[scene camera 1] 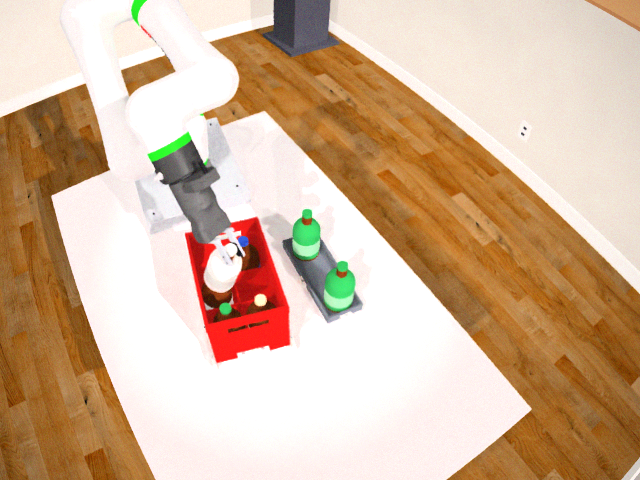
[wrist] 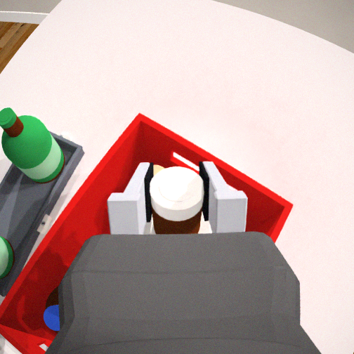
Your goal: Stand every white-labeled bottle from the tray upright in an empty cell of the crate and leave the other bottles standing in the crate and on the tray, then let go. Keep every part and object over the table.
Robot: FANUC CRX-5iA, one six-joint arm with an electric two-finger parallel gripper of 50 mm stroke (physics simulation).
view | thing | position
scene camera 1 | my gripper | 235, 260
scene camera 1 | green bottle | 306, 231
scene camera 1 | green bottle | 340, 282
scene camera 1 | white bottle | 219, 278
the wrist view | my gripper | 176, 180
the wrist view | white bottle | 176, 193
